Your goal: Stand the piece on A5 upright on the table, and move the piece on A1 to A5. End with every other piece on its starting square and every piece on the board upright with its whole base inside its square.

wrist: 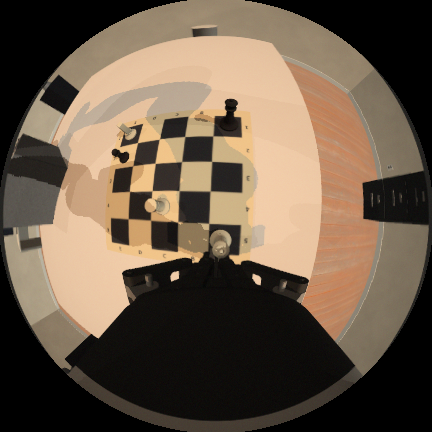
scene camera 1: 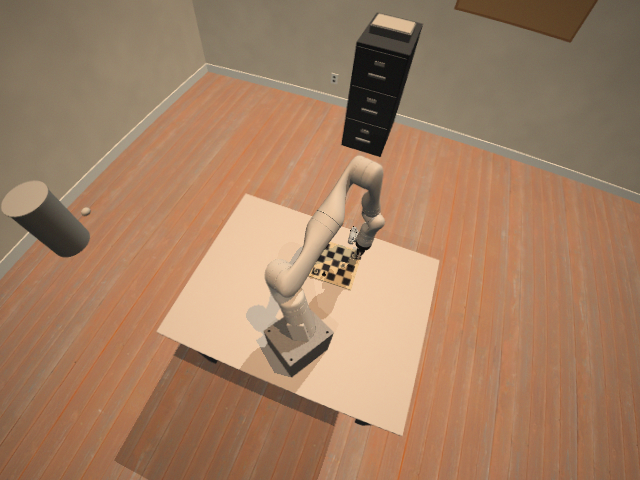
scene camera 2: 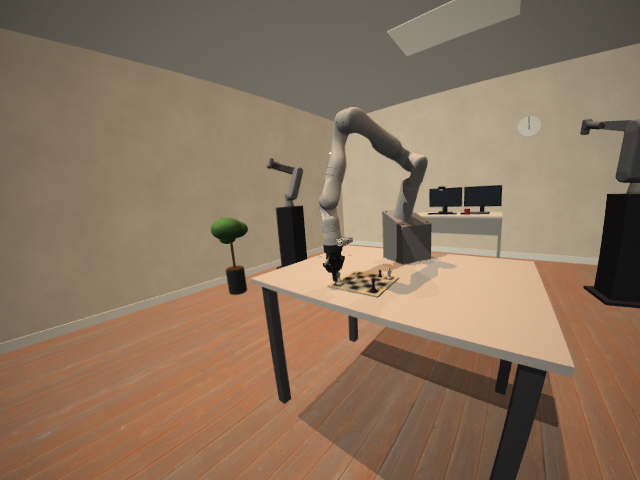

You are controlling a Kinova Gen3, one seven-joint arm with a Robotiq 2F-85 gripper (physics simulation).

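The chessboard lies on the table. A light piece stands on A5, seemingly upright. My gripper is shut with nothing between its fingertips. The fingertips are low, right beside the light piece's head in the wrist view; whether they touch it cannot be told. A tall black piece stands upright on A1. In scene camera 1 the arm hides part of the board.
A light piece stands on C4, another light piece on E1, and a small black piece on E2. The arm's grey base block stands on the table beyond the E side of the board.
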